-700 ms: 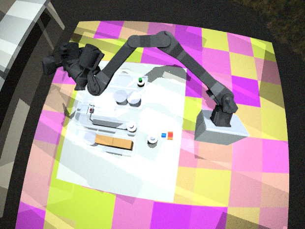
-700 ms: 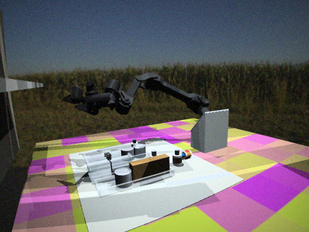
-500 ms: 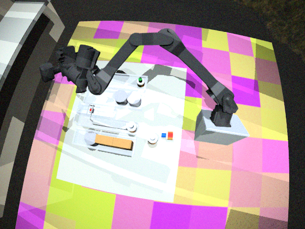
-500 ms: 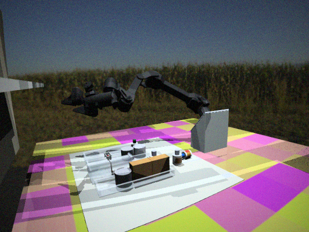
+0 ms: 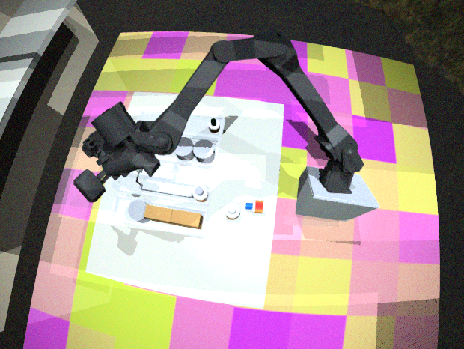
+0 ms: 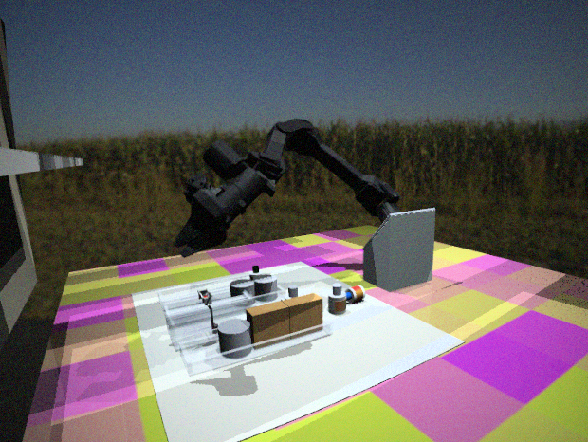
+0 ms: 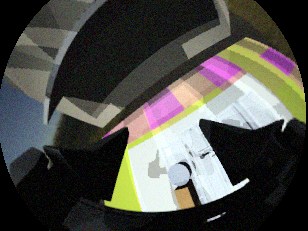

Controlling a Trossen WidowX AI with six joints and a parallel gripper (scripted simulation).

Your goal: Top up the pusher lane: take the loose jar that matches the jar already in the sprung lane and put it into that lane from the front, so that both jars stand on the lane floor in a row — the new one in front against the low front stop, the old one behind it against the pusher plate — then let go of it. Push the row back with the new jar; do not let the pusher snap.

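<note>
Now: gripper tip 130 mm above the red mark, 60 mm past it and 50 mm to the left of it. From my gripper tip the other things lie so: clear lane rack: 180 mm below, 90 mm behind, 40 mm to the right.
</note>
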